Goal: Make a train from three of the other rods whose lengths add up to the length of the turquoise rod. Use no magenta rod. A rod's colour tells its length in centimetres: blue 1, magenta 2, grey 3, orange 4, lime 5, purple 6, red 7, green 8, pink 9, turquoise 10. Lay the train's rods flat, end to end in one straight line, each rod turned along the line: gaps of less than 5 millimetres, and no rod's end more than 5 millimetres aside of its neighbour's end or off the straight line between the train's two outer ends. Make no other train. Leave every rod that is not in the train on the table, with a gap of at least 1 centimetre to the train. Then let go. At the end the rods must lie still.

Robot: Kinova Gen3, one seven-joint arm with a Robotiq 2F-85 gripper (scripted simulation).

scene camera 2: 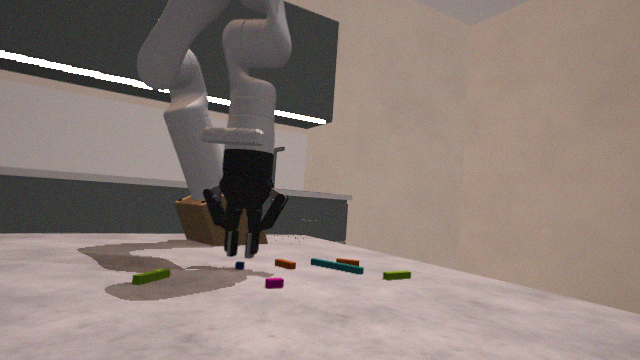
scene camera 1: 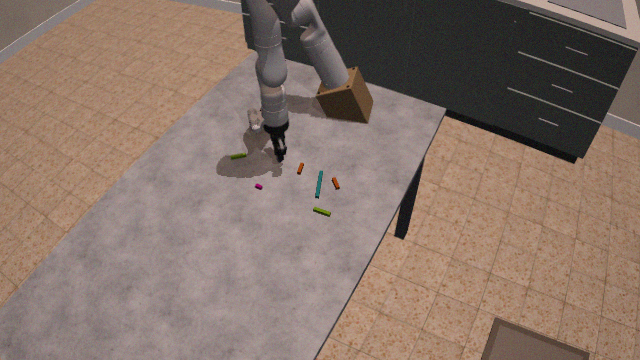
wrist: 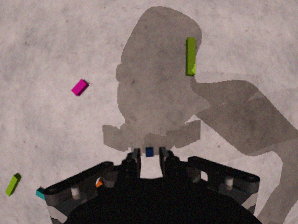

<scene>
In view: my gripper (scene camera 2: 240, 256).
My gripper shows as well in the wrist view (wrist: 149, 155).
</scene>
